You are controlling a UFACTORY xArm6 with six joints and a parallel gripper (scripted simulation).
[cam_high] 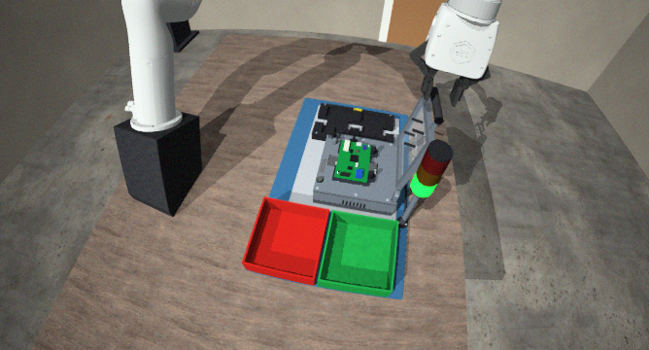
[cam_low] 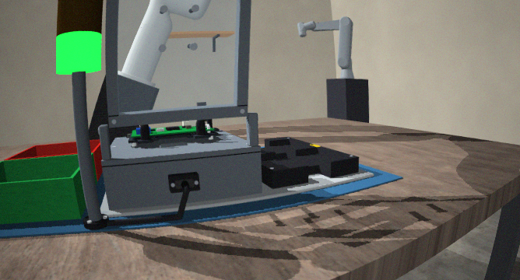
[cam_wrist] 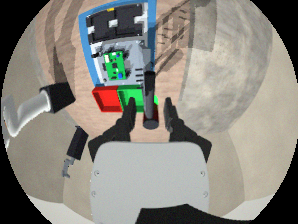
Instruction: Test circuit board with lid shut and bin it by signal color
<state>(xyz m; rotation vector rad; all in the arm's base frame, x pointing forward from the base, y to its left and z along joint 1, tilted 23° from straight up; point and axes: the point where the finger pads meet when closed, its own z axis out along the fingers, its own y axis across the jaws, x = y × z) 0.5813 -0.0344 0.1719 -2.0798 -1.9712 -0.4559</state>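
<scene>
Now: hand 130 mm past the green circuit board, 10 mm to the right of it and 230 mm above it. Round my hand: plate: 130 mm behind, 10 mm to the left, 230 mm below; clear lid: 20 mm behind, 120 mm below; green bin: 100 mm behind, 200 mm to the right, 290 mm below.
</scene>
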